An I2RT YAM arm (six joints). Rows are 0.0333 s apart.
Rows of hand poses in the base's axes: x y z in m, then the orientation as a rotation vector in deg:
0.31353, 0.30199, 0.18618, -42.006, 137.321, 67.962
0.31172, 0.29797, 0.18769, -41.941, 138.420, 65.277
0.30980, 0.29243, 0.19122, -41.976, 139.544, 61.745
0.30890, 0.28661, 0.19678, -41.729, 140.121, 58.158
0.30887, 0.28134, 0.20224, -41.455, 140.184, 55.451
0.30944, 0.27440, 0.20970, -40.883, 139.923, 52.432
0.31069, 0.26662, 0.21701, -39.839, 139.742, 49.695
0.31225, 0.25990, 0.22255, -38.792, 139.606, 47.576
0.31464, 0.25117, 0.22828, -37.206, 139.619, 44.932
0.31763, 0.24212, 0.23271, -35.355, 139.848, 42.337
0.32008, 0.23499, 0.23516, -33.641, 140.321, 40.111
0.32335, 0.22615, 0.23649, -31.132, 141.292, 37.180
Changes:
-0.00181, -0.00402, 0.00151, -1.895, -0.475, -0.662
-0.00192, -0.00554, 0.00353, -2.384, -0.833, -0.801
-0.00090, -0.00582, 0.00556, -2.132, -1.222, -1.053
-0.00003, -0.00527, 0.00546, -1.446, -1.187, -0.881
0.00057, -0.00694, 0.00746, -1.439, -1.555, -1.193
0.00125, -0.00778, 0.00731, -1.246, -1.312, -1.450
0.00156, -0.00672, 0.00554, -0.934, -0.981, -1.293
0.00239, -0.00873, 0.00573, -1.202, -1.024, -1.805
0.00299, -0.00905, 0.00443, -1.222, -0.763, -1.972
0.00245, -0.00713, 0.00245, -1.142, -0.365, -1.768
0.00327, -0.00884, 0.00133, -1.593, -0.095, -2.484

